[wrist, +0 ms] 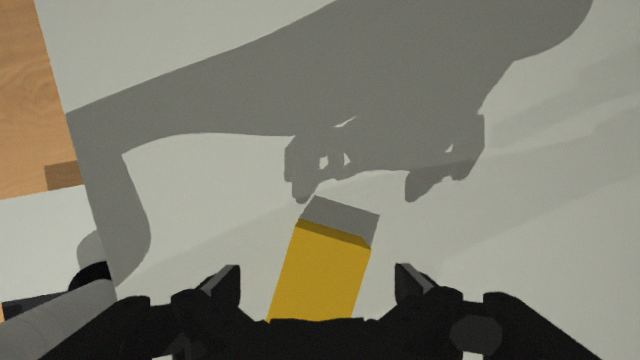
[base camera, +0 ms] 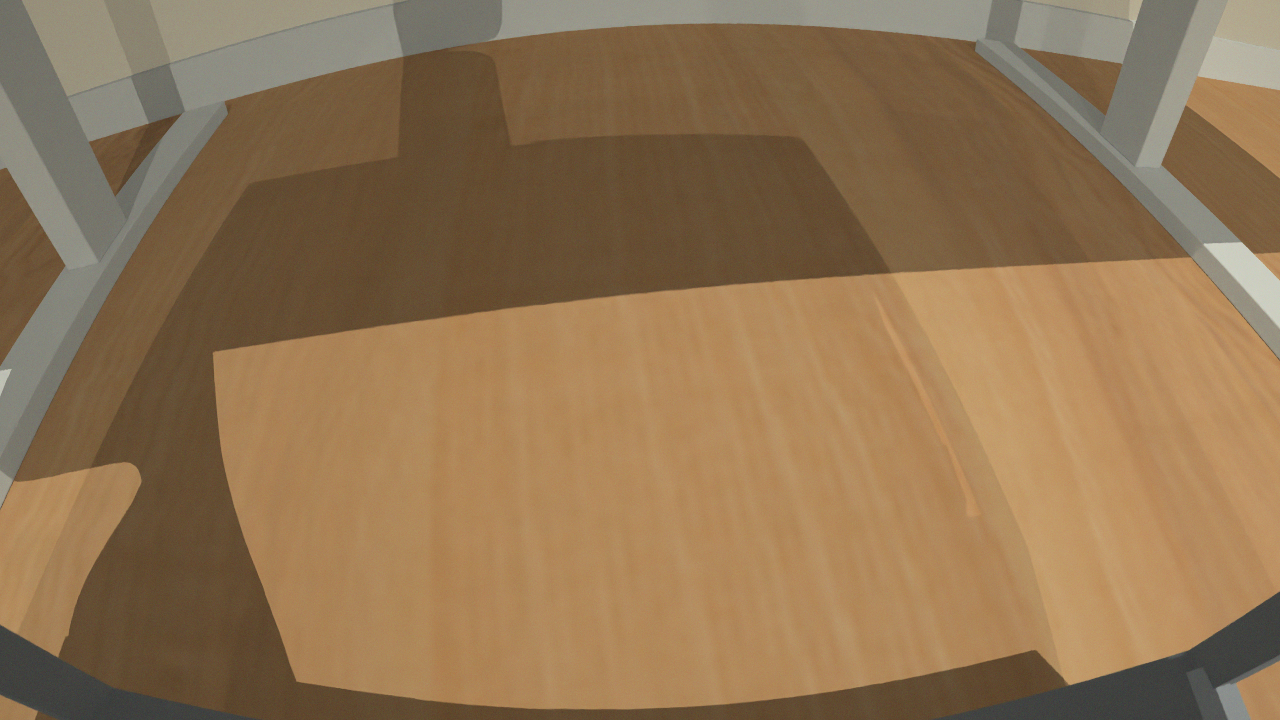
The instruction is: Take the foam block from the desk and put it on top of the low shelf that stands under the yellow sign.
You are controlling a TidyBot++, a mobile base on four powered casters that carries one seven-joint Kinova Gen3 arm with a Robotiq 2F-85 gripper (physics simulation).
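Frame: origin at the arm's base, x right, y ahead, z up, level; metres.
Seen in the pictures: gripper, fingertip midpoint: (wrist: 317, 281); arm's base, origin of the base link: (wrist: 103, 300).
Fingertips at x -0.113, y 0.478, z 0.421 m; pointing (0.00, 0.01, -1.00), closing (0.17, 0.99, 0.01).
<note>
Pixels of each thing's top centre, then the offset from my fingertips to it. "pt": a spot on its surface instead. Level surfaces: height alone.
- yellow foam block, middle of its top: (wrist: 315, 295) dx +0.029, dy -0.007, dz -0.053 m
- pale desk, its level: dz -0.098 m
- wall's skirting, surface spot: (base camera: 716, 10) pt dx +0.241, dy +0.624, dz -0.795 m
- wooden floor, its level: dz -0.818 m
The yellow foam block (wrist: 320, 277) lies on the pale desk (wrist: 550, 240) in the wrist view, at the lower middle, with its near end hidden behind the gripper's body. My gripper (wrist: 317, 281) is open, pointing down above the desk. In the wrist view one finger shows on each side of the block, with a gap between each finger and the block. How high the fingertips are above the desk is hard to tell. The low shelf and the yellow sign do not show in these views.
In the base camera view, grey desk legs (base camera: 53, 143) (base camera: 1163, 80) stand on floor rails at left and right, with the wall's skirting (base camera: 716, 10) behind. In the wrist view, the desk's edge runs down the left side, with wooden floor (wrist: 25, 100) beyond and part of the robot (wrist: 65, 315) at lower left.
</note>
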